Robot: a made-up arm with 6 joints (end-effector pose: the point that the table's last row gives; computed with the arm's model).
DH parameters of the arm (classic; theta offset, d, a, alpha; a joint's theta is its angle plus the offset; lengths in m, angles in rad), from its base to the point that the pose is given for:
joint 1: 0 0.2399 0 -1.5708
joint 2: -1.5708 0 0.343 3.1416
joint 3: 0 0 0 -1.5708
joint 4: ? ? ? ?
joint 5: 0 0.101 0 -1.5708
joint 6: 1.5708 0 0 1.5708
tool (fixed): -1.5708 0 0 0
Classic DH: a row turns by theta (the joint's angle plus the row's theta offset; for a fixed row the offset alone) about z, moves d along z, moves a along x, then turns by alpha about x.
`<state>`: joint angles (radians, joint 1 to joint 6).
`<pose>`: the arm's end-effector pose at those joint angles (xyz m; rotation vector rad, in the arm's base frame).
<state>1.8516 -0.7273 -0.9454 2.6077 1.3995 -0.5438</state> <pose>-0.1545 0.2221 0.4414 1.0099 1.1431 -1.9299</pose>
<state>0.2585 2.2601 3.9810 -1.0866 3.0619 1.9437</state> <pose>0.2833 0.0263 0.5143 2.2532 0.0992 -1.9892</pose>
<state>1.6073 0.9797 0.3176 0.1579 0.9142 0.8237</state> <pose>0.0750 0.6800 0.1457 -0.4874 -0.9615 1.4693</pose>
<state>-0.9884 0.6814 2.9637 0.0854 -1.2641 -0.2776</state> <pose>-0.1428 0.0339 0.8677 -0.2552 -1.0641 -0.8375</pose>
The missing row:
joint 4: 0 -0.4846 0 1.5708
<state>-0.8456 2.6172 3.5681 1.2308 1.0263 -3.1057</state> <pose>0.2240 -0.3036 0.3927 0.8620 -0.3656 0.8159</pose>
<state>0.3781 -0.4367 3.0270 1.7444 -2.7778 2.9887</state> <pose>-0.5392 -0.1954 0.3029 -1.1340 -0.2183 -0.1288</pose>
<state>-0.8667 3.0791 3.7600 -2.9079 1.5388 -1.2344</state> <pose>0.3420 -0.2509 0.1845 -1.3233 1.4571 0.1162</pose>
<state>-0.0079 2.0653 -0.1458 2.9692 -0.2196 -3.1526</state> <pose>0.0271 0.0993 -0.3218 0.0861 1.9848 -0.2078</pose>
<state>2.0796 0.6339 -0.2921 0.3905 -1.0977 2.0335</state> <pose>-0.1743 0.5041 0.1521 1.5762 0.5698 -1.0618</pose>
